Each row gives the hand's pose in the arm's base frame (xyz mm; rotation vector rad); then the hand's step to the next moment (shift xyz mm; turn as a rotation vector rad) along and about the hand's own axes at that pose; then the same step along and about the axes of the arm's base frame.
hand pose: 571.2 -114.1 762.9 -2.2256 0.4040 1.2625
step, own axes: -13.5 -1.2 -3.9 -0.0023 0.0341 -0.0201
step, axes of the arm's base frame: -3.6 -1.4 13.5 -0.0044 -0.0394 -0.0003
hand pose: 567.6 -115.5 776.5 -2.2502 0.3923 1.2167
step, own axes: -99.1 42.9 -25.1 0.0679 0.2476 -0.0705
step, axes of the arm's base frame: -58.4 -49.8 80.0 -0.0366 -0.2414 -0.1062
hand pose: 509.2 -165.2 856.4 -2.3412 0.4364 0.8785
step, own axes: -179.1 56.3 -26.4 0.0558 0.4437 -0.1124
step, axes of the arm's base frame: -144.9 -43.4 114.3 -0.1203 -0.4177 -0.1539
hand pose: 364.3 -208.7 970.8 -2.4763 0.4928 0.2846
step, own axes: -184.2 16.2 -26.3 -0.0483 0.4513 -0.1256
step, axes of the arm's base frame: -171.6 24.1 69.7 -0.2169 -0.4019 -0.1151
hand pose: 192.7 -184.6 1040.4 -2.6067 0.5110 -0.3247
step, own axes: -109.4 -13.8 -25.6 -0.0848 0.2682 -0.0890
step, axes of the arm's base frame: -102.6 45.8 13.7 -0.1840 -0.2217 -0.0637
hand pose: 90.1 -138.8 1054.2 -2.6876 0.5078 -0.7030
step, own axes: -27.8 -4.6 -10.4 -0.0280 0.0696 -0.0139
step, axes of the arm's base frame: -26.9 13.3 -0.9 -0.0479 -0.0531 -0.0266
